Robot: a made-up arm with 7 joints.
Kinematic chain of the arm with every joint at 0, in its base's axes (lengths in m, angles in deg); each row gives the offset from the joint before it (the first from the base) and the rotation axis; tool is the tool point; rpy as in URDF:
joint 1: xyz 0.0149 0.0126 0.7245 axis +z
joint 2: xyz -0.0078 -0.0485 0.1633 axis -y
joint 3: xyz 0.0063 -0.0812 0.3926 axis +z
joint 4: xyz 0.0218 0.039 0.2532 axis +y
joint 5: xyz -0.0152 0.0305 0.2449 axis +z
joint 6: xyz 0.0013 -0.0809 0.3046 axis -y
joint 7: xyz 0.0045 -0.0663 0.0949 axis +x
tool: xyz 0.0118 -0.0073 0.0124 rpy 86.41 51.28 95
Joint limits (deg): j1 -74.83..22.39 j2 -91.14..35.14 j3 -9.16..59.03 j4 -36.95..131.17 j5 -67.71..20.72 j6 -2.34..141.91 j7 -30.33..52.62
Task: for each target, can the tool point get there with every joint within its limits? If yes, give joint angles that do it. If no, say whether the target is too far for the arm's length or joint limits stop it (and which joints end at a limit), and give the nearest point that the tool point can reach.
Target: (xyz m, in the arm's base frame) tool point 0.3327 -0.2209 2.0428
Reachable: yes | joints -20.95 -14.12 8.42 26.81 -38.32 104.36 9.61
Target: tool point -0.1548 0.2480 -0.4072
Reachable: no: joint limits stop it (at a limit: joint 1, joint 2, joint 5) | nearest point 0.2856 0.1898 0.2787 | short by 0.817 m
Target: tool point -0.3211 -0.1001 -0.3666
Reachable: no: joint limits stop it (at a limit: joint 1, joint 2, joint 3, joint 5) | nearest point -0.1058 -0.3665 0.2465 | short by 0.702 m
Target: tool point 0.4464 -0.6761 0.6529
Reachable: yes | joints -64.83 -56.81 25.66 106.47 -21.98 22.21 31.92
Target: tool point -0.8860 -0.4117 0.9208
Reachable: no: joint limits stop it (at a limit: joint 2, joint 4) | nearest point -0.8243 -0.3826 1.3947 | short by 0.479 m
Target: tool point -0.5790 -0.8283 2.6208
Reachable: no: too far | nearest point -0.4038 -0.4939 2.0388 | short by 0.694 m
